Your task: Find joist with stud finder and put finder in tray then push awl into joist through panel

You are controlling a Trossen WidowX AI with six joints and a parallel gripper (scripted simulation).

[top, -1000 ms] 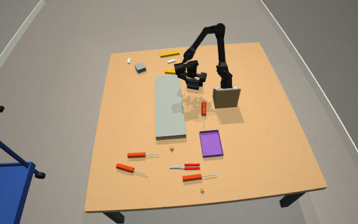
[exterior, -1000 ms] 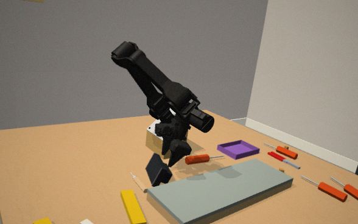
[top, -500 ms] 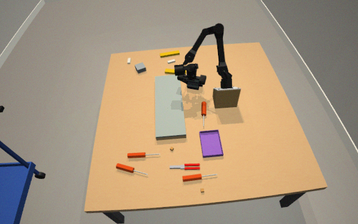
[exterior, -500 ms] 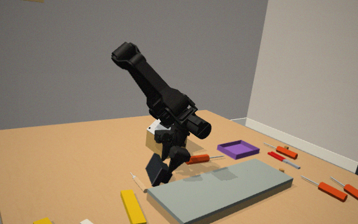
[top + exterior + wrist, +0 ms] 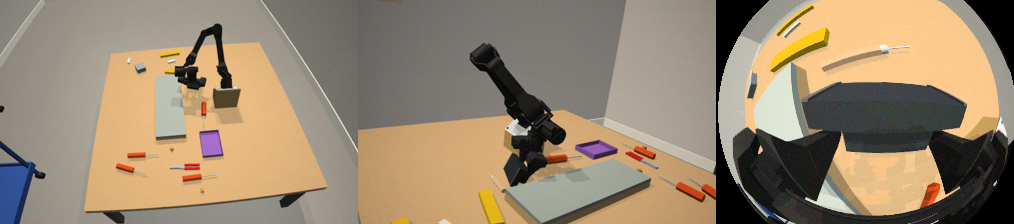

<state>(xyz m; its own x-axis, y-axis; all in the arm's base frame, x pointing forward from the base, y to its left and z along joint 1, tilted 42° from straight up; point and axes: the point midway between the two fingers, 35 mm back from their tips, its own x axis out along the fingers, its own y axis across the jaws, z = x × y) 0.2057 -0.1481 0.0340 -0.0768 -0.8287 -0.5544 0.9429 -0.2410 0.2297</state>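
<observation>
The stud finder is 2 cm behind my gripper tip. Round my gripper tip: purple tray: 46 cm to the left, 7 cm behind, 1 cm below; awl: 10 cm to the right, 2 cm below, 2 cm behind; grey cube: 39 cm ahead, 25 cm to the right, 1 cm below.
</observation>
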